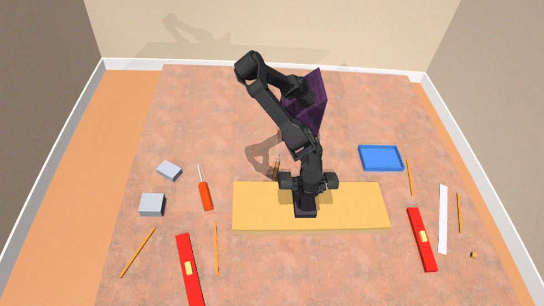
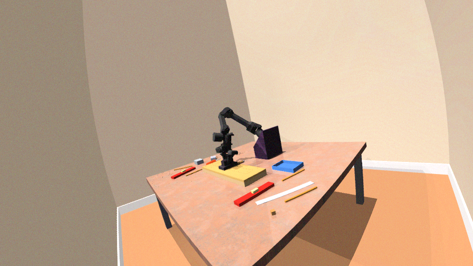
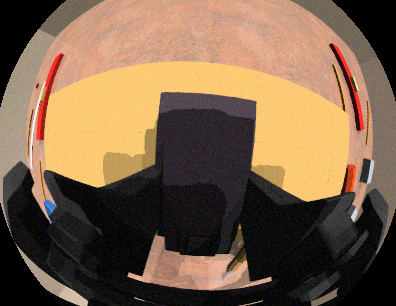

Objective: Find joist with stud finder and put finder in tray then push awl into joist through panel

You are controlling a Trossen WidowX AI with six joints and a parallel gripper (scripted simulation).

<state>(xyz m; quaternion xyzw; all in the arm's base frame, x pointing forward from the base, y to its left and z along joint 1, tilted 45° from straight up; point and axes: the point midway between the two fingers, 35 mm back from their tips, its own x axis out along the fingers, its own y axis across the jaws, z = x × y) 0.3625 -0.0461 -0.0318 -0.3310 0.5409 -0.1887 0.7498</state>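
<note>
Now: the blue tray 25 cm behind my gripper tip, 33 cm to the left of it and 5 cm below it. The rest, counted from my gripper tip: white strip: 53 cm to the left, 6 cm below; then awl: 18 cm behind, 9 cm to the right, 6 cm below; then stud finder: 2 cm behind, 2 cm above.
</note>
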